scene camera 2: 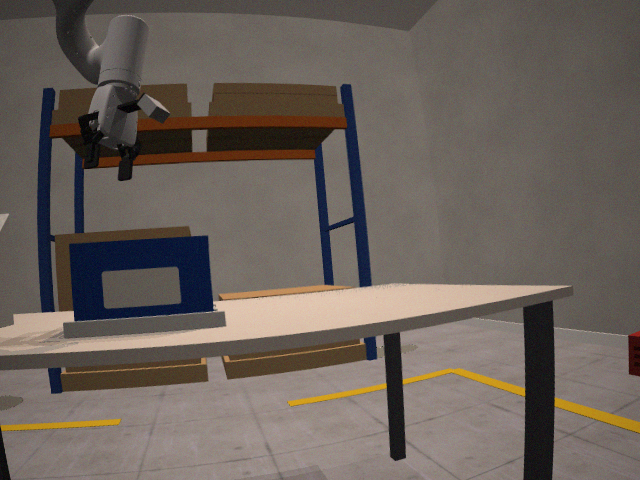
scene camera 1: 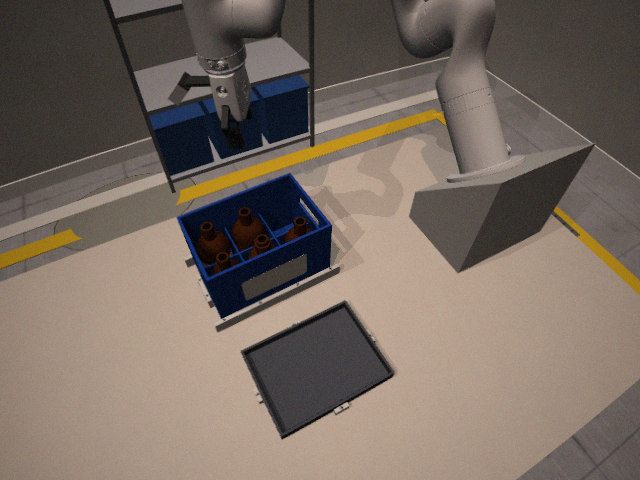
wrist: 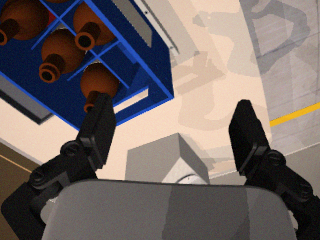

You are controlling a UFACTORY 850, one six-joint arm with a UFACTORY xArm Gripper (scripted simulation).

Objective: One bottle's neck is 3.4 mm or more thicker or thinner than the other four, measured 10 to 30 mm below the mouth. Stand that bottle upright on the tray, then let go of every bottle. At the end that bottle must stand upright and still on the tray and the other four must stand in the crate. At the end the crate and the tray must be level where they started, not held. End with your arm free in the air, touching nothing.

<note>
In view: my gripper (scene camera 2: 108,174), a brown bottle (wrist: 59,50), a blue crate (scene camera 1: 276,205), a dark grey tray (scene camera 1: 307,369), a brown bottle (scene camera 1: 212,242) and a brown bottle (wrist: 97,78).
The blue crate is seen too in the wrist view (wrist: 63,97). My gripper is seen too in scene camera 1 (scene camera 1: 241,132) and in the wrist view (wrist: 173,111). Scene camera 2 does not show the dark grey tray, which is hidden by the blue crate.
</note>
